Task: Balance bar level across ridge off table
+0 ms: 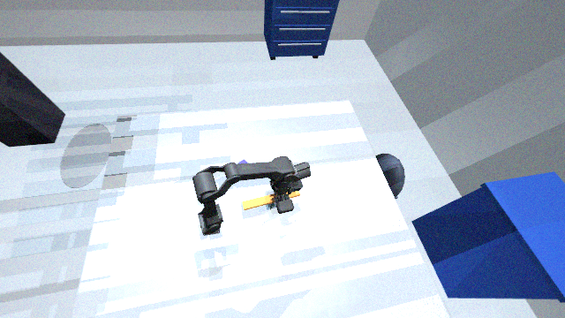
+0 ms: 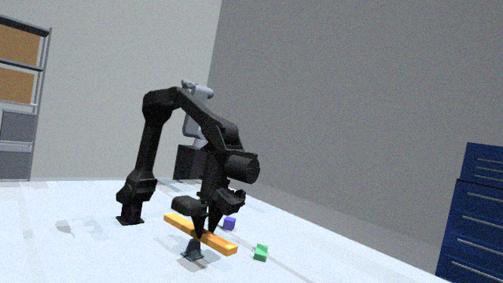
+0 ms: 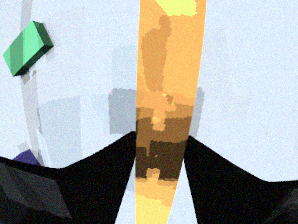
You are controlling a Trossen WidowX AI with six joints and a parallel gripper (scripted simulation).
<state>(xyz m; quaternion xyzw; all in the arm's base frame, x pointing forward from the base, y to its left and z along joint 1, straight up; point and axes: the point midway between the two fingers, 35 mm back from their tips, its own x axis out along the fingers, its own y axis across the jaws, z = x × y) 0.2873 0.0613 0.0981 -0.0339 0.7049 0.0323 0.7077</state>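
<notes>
Right now the bar is 3 cm behind my gripper tip. Round my gripper tip: green cube: 5 cm ahead, 17 cm to the left, 6 cm below; purple cube: 13 cm behind, 20 cm to the left, 5 cm below.
</notes>
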